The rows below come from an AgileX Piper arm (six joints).
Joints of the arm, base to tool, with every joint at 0 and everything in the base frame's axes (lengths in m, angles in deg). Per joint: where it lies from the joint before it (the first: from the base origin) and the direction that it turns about. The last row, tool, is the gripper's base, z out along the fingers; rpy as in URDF.
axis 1: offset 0 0 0.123 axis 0 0 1
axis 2: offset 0 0 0 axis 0 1 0
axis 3: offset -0.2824 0 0.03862 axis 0 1 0
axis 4: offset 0.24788 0 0.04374 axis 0.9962 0 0.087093
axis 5: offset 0 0 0 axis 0 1 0
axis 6: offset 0.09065 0 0.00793 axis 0.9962 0 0.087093
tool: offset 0 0 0 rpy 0 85.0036 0
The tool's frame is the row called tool.
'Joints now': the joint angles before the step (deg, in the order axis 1, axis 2, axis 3, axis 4, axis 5, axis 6). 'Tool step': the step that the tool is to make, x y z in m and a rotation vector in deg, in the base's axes. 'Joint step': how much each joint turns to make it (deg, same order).
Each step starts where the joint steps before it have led.
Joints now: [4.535, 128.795, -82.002, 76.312, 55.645, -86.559]
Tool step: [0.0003, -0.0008, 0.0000, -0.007, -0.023, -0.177]
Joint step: [-0.103, -0.001, 0.002, 0.049, -0.065, -0.010]
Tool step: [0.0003, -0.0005, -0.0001, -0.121, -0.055, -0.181]
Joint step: [-0.047, -0.006, 0.001, -0.006, -0.188, 0.004]
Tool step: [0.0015, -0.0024, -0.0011, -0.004, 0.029, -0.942]
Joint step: [-0.288, 0.157, -0.010, 0.436, -0.502, -0.001]
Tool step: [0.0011, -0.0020, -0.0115, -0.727, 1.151, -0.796]
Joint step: [-0.161, 1.416, -0.001, -0.041, -0.930, -0.005]
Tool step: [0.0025, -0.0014, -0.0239, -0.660, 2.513, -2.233]
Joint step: [-0.009, 3.176, -0.208, 1.212, -1.964, 0.019]
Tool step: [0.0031, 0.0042, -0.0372, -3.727, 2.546, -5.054]
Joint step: [1.379, 4.467, -0.162, 2.627, -7.043, -0.205]
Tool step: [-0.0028, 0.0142, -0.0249, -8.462, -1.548, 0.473]
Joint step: [3.241, 2.296, 0.005, -1.670, -8.822, -1.942]
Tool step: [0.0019, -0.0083, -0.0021, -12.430, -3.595, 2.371]
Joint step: [0.783, -0.994, 0.020, -12.561, -8.977, 4.045]
